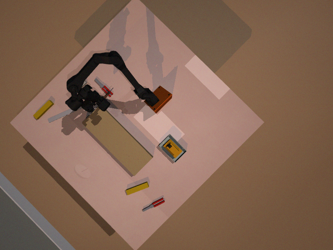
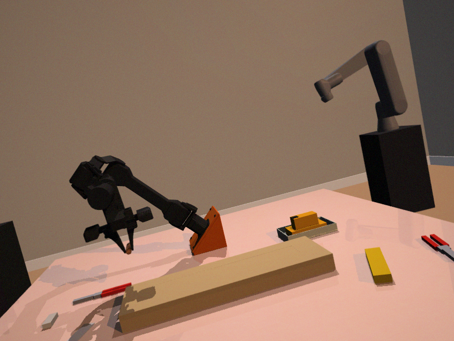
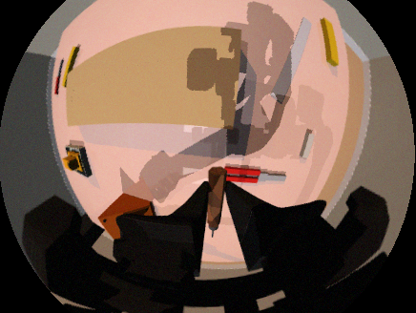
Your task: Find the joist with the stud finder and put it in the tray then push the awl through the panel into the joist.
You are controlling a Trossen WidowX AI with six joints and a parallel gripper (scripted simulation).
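The awl is 50 mm behind my gripper tip and 10 mm to the right of it. Round my gripper tip: grey bar (280 mm ahead, 140 mm to the right, 120 mm below); then indicator window (140 mm behind, 510 mm to the left, 50 mm below); then stud finder (140 mm behind, 530 mm to the left, 70 mm below).
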